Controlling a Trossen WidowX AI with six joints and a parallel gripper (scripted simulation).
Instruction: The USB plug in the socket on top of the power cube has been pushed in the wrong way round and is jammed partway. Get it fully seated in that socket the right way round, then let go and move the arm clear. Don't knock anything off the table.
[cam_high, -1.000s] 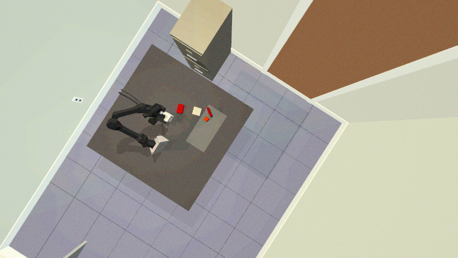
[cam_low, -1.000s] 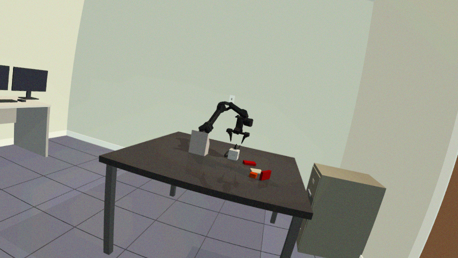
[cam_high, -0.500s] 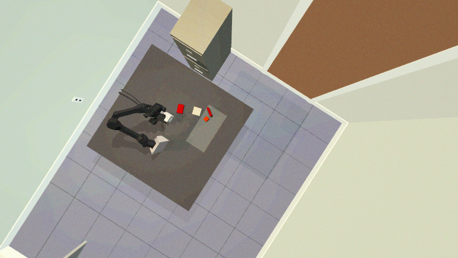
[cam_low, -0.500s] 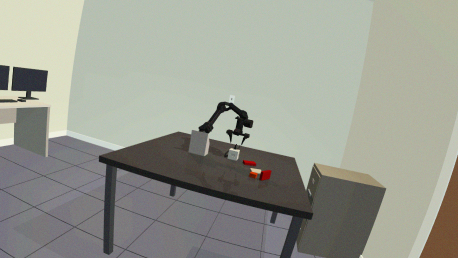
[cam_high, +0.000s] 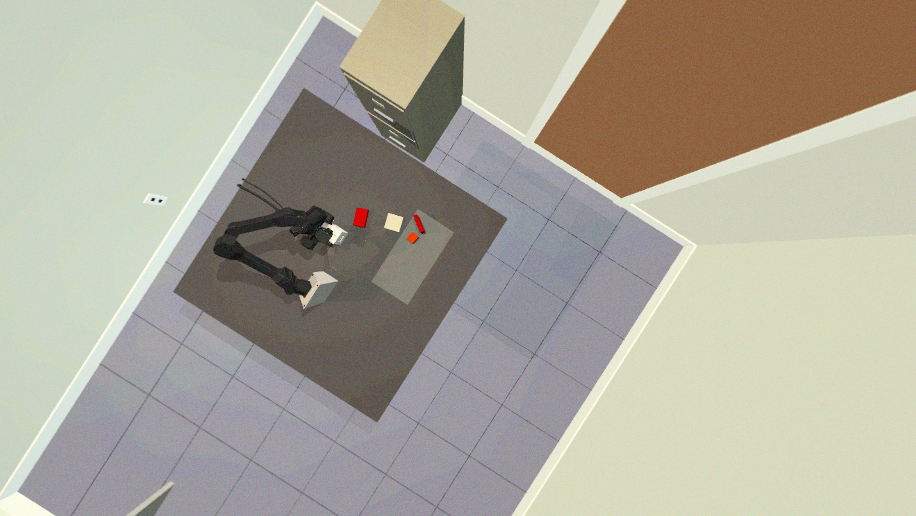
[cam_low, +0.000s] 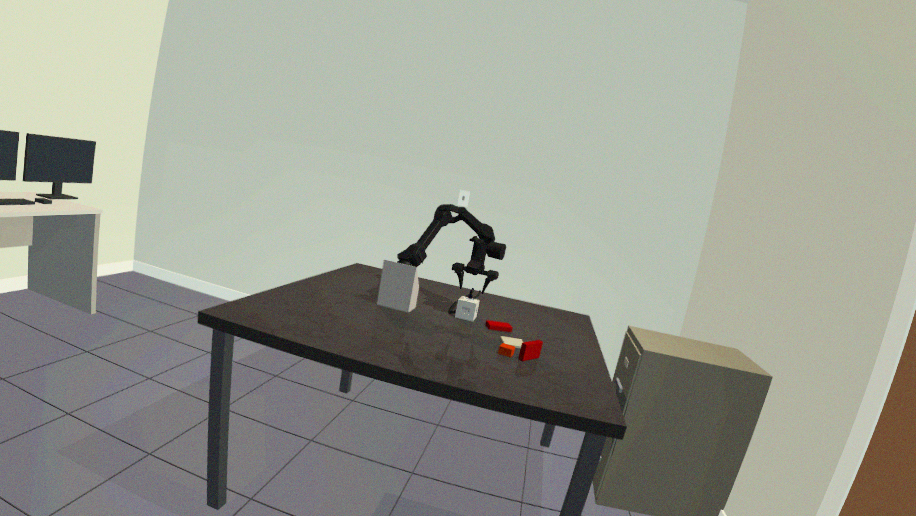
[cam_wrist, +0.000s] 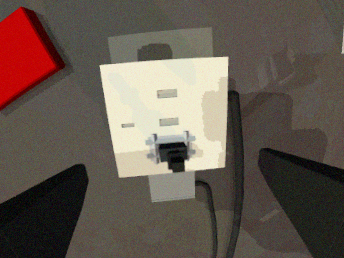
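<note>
Right now the dark USB plug is 20 mm below my gripper tip. The rest, counted from my gripper tip: small orange block 210 mm ahead, 350 mm to the right, 100 mm below; then grey framed socket 10 mm to the left, 40 mm below; then cream block 220 mm ahead, 220 mm to the right, 100 mm below.
</note>
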